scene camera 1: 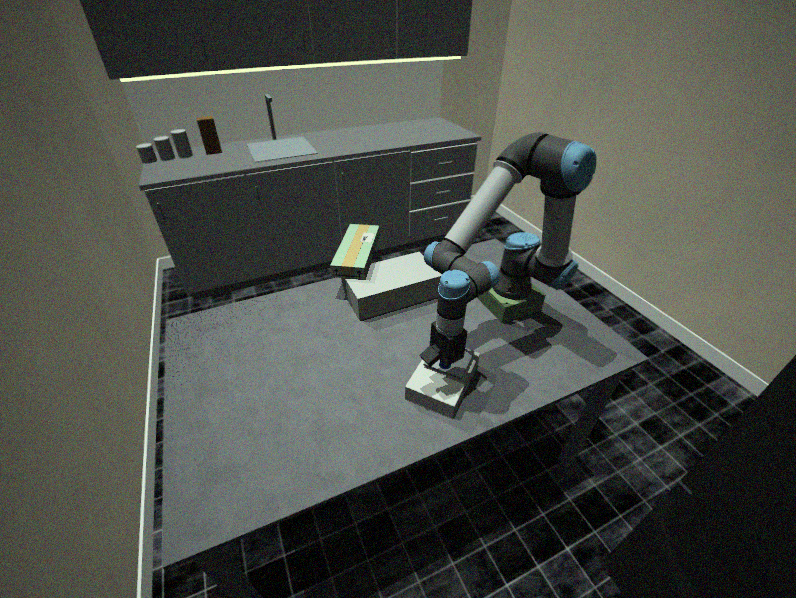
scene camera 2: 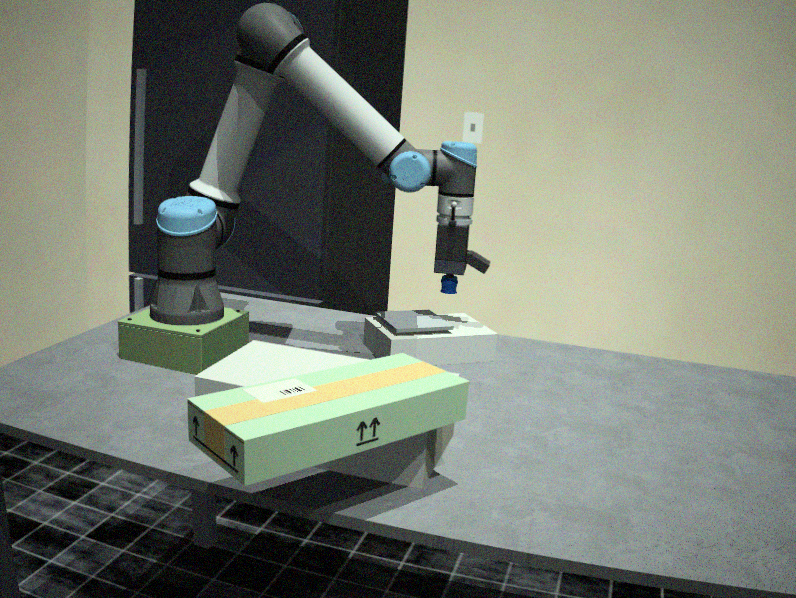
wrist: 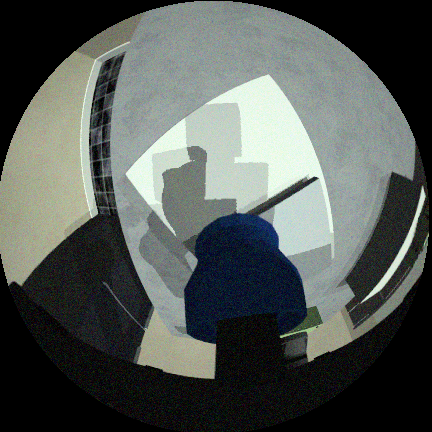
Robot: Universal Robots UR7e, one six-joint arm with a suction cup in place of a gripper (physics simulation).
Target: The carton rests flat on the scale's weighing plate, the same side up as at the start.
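Places are measured from the arm's base along level axes (x back, y right, z up), in millimetres.
Where they show: hand, its tool point: (scene camera 1: 444, 364) (scene camera 2: 448, 291) (wrist: 237, 252); arm's base, origin of its link: (scene camera 1: 511, 287) (scene camera 2: 187, 315) (wrist: 286, 338).
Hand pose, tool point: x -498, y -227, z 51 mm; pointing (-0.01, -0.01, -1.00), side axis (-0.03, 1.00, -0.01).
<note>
Things, the pixels of their centre, and the offset from my tool point. Level surfaces: height alone.
- carton, middle of its body: (scene camera 2: 334, 410) (scene camera 1: 357, 249) dx +62, dy +715, dz +4 mm
- long white block, middle of its body: (scene camera 2: 329, 407) (wrist: 392, 242) (scene camera 1: 391, 283) dx +118, dy +523, dz -77 mm
- white scale, middle of its body: (wrist: 257, 216) (scene camera 2: 429, 335) (scene camera 1: 443, 373) dx +29, dy +33, dz -91 mm
- grey table, height of its surface: dz -130 mm
The carton (scene camera 1: 355, 249) (scene camera 2: 334, 411) is pale green with orange tape, a label on top and arrows pointing up on its sides. It lies on the long white block (scene camera 1: 398, 276) (scene camera 2: 263, 361) and overhangs it. The white scale (scene camera 1: 432, 393) (scene camera 2: 450, 347) (wrist: 260, 120) stands across the table, with its grey weighing plate (scene camera 2: 411, 323) (wrist: 302, 212) on top. The plate bears no carton. My gripper, a blue suction cup (scene camera 1: 444, 364) (scene camera 2: 449, 285) (wrist: 236, 237), is open and empty. It points down a little above the scale, well away from the carton. The cup hides part of the plate in the wrist view.
The arm's green base block (scene camera 1: 512, 303) (scene camera 2: 183, 341) stands on the grey table (scene camera 1: 270, 399) (scene camera 2: 611, 450), beyond the white block's end. A kitchen counter (scene camera 1: 373, 144) with a sink, canisters and a tap stands behind the table. A dark cabinet (scene camera 2: 308, 212) stands behind the arm.
</note>
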